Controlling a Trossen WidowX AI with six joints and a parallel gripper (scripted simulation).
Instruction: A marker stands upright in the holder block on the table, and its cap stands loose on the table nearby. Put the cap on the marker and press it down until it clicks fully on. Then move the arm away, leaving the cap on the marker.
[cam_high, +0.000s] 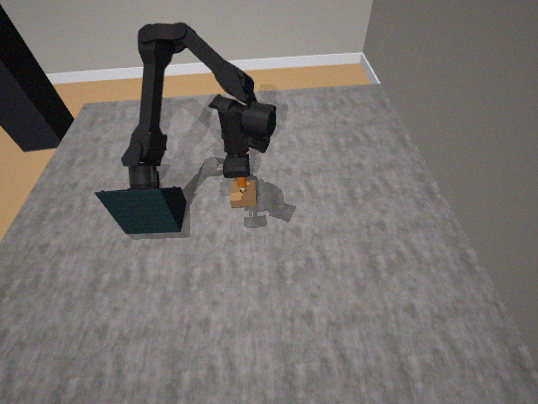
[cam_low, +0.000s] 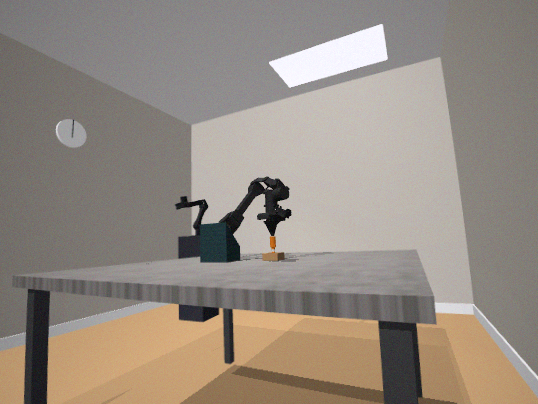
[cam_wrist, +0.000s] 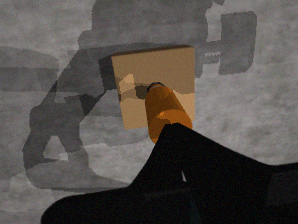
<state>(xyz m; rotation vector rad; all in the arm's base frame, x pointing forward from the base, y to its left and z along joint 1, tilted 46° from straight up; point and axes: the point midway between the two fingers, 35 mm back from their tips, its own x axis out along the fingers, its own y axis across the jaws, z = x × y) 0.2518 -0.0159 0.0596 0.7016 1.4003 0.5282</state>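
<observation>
My gripper tip is now 30 mm above the orange cap. The rest, counted from my gripper tip: tan holder block 90 mm below.
</observation>
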